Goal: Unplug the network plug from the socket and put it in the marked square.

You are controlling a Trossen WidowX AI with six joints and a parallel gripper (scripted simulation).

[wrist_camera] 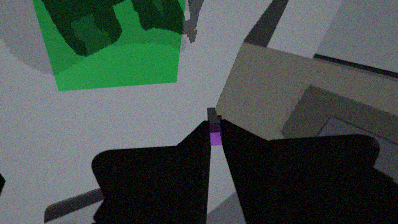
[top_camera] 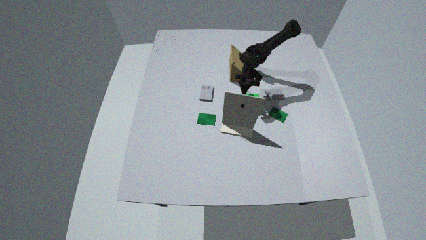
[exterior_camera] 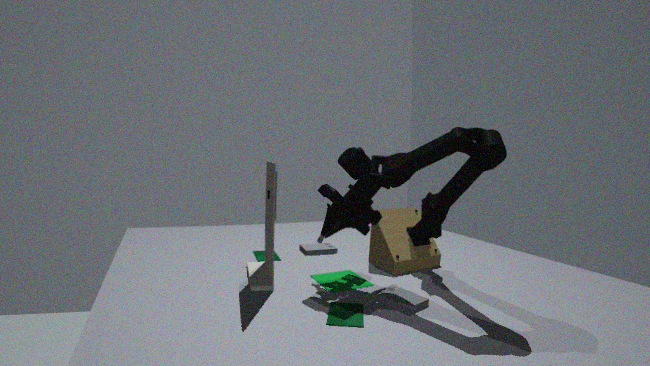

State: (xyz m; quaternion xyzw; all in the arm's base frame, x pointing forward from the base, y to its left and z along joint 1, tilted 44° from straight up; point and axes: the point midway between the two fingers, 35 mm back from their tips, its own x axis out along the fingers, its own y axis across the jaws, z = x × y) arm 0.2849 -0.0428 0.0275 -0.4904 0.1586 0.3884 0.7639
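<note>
Right now the green marked square is 3 cm behind my gripper tip, 5 cm to the left of it and 11 cm below it. Round my gripper tip: upright grey panel: 14 cm ahead, 3 cm to the right, 2 cm above; purple plug: 1 cm ahead.
</note>
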